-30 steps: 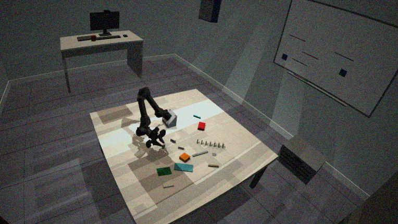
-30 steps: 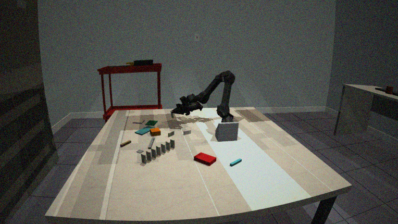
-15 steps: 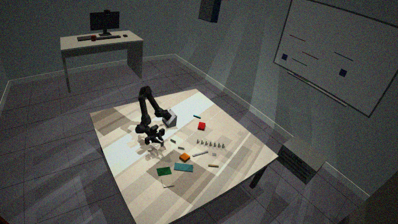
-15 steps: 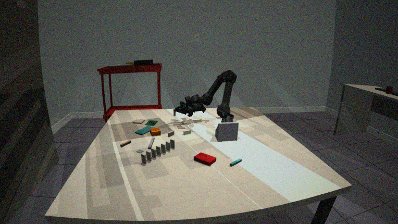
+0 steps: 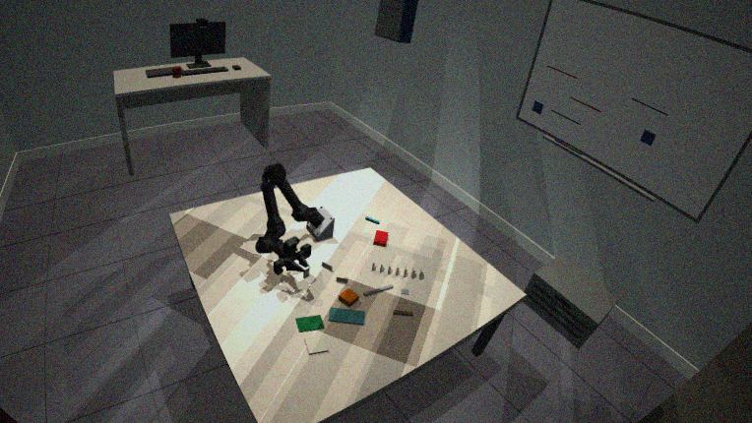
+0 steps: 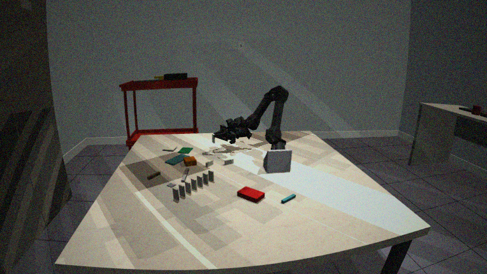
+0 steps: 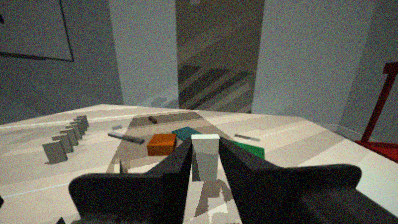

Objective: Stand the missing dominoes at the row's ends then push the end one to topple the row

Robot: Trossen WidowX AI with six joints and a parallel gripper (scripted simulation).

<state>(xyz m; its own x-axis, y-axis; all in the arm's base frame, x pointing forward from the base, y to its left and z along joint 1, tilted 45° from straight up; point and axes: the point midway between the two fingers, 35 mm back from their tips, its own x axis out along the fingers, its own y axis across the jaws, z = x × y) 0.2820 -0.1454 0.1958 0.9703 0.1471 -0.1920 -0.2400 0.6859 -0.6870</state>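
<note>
The orange block is 13 cm ahead of my gripper tip, 12 cm to the left of it and 10 cm below it. Also, from my gripper tip: teal card (20 cm ahead, 11 cm below, 7 cm to the left); then white card (26 cm ahead, 11 cm to the right, 11 cm below); then green card (16 cm ahead, 11 cm below, 8 cm to the right).
</note>
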